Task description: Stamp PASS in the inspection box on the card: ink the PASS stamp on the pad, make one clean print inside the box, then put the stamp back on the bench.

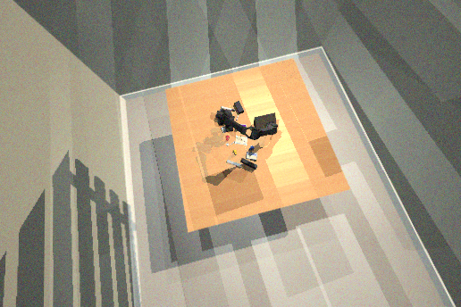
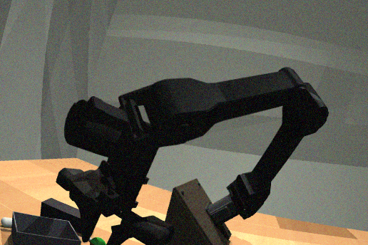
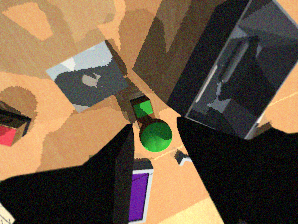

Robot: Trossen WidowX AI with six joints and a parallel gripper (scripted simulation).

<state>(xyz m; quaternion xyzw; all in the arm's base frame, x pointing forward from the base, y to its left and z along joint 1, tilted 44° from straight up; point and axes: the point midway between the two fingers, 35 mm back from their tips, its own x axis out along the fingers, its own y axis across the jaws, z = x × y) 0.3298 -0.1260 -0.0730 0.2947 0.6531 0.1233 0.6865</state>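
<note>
Now: gripper tip 20 mm above the green stamp. Also, from my gripper tip: red stamp (40 mm ahead, 120 mm to the left, 20 mm below); purple ink pad (100 mm behind, 60 mm to the left, 40 mm below); dark tray (10 mm ahead, 90 mm to the right, 30 mm below).
</note>
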